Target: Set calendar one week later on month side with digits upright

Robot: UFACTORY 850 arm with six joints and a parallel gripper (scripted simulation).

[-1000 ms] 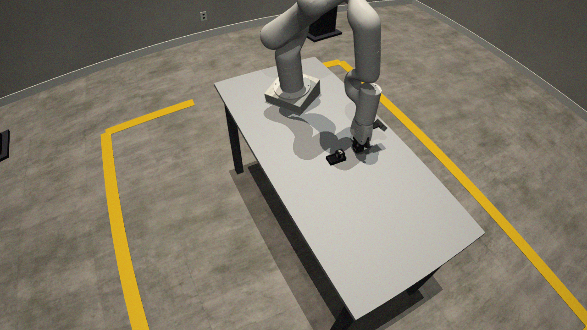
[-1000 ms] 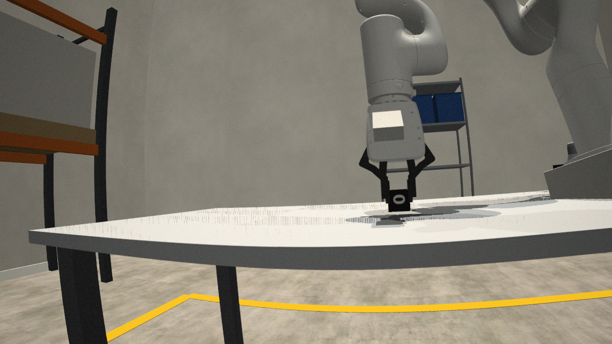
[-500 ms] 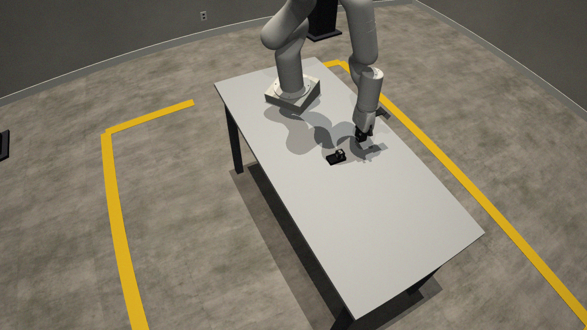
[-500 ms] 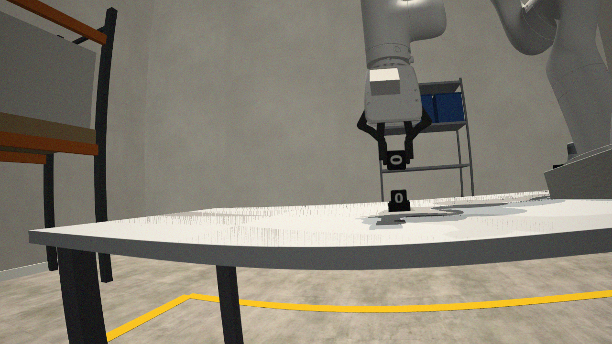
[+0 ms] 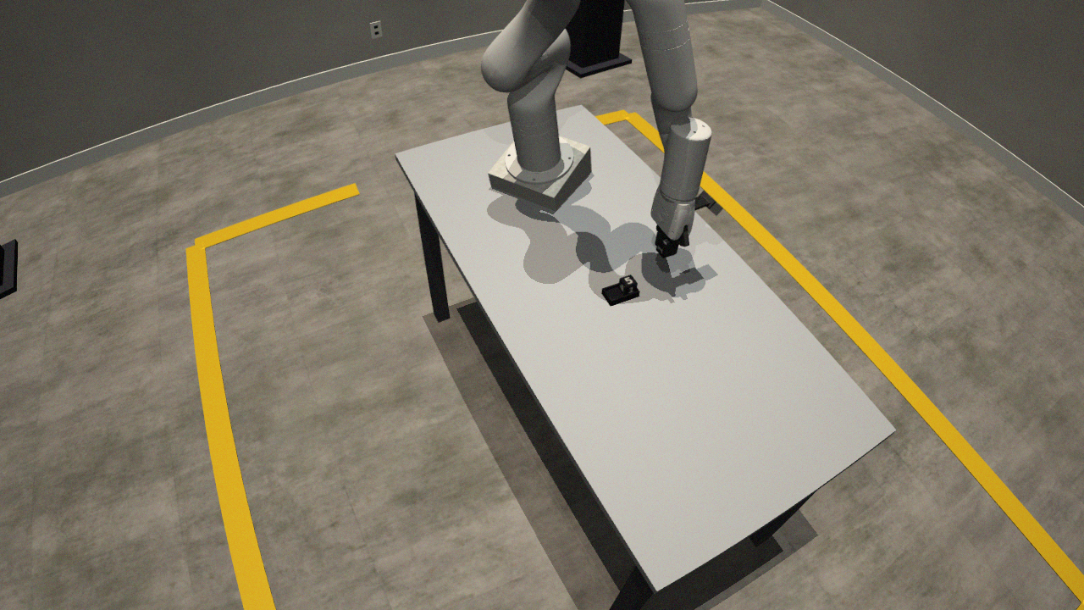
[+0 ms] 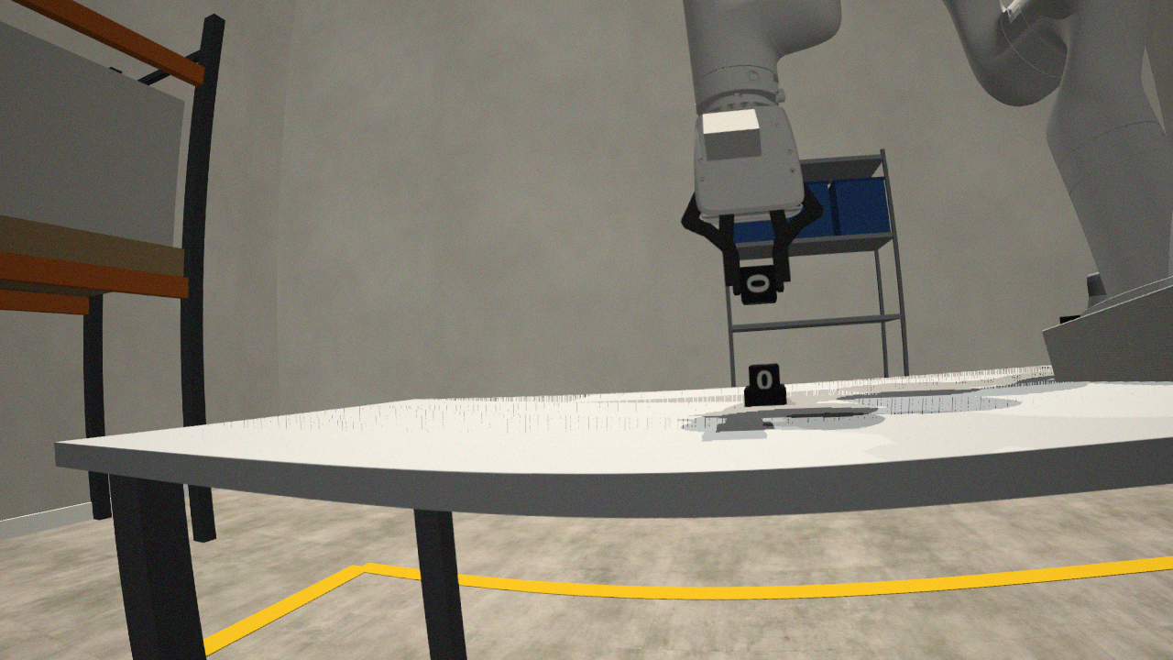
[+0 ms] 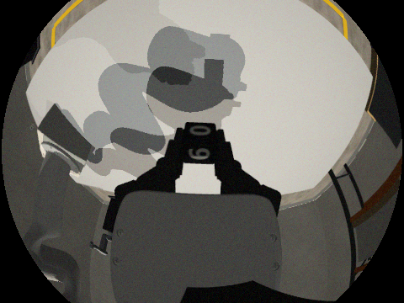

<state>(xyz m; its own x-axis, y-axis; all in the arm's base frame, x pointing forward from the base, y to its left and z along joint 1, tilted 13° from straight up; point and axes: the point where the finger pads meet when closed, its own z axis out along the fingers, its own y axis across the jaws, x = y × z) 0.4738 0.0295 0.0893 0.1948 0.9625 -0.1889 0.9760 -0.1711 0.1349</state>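
Right now the black tray is 2 cm behind my hand, 10 cm to the right of it and 12 cm below it. The rest, counted from my hand: black cube: 1 cm below.
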